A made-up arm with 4 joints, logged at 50 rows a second.
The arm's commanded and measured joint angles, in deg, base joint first. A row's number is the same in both.
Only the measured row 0 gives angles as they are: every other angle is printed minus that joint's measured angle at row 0.
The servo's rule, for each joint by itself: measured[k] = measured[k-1] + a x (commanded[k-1-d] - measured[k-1]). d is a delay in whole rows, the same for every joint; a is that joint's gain. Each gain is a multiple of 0.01, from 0.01 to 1. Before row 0 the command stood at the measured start. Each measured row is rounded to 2 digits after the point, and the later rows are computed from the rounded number. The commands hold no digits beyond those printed.
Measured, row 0:
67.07 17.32 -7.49 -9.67
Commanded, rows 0 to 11:
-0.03 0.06 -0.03 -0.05
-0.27 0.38 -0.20 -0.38
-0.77 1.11 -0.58 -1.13
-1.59 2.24 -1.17 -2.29
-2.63 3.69 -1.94 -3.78
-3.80 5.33 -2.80 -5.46
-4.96 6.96 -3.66 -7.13
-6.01 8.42 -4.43 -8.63
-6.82 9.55 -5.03 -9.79
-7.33 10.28 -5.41 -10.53
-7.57 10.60 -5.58 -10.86
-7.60 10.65 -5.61 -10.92
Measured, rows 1 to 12:
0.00 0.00 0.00 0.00
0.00 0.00 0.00 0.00
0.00 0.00 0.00 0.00
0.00 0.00 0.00 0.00
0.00 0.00 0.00 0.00
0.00 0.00 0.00 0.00
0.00 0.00 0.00 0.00
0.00 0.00 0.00 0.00
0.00 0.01 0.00 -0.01
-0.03 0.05 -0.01 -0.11
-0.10 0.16 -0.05 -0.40
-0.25 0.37 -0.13 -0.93
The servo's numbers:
d 8
a 0.10 0.10 0.07 0.28

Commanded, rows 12 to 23:
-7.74 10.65 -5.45 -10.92
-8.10 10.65 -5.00 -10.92
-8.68 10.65 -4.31 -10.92
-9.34 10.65 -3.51 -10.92
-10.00 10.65 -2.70 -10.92
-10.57 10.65 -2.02 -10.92
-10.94 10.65 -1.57 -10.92
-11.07 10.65 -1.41 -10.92
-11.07 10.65 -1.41 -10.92
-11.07 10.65 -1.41 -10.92
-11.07 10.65 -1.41 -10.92
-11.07 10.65 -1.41 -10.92
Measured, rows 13 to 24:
-0.49 0.70 -0.26 -1.73
-0.82 1.16 -0.44 -2.77
-1.23 1.74 -0.67 -3.99
-1.71 2.41 -0.93 -5.29
-2.22 3.12 -1.22 -6.55
-2.73 3.84 -1.51 -7.66
-3.21 4.52 -1.79 -8.56
-3.65 5.13 -2.06 -9.22
-4.06 5.68 -2.30 -9.70
-4.46 6.18 -2.49 -10.04
-4.88 6.63 -2.62 -10.29
-5.33 7.03 -2.68 -10.47

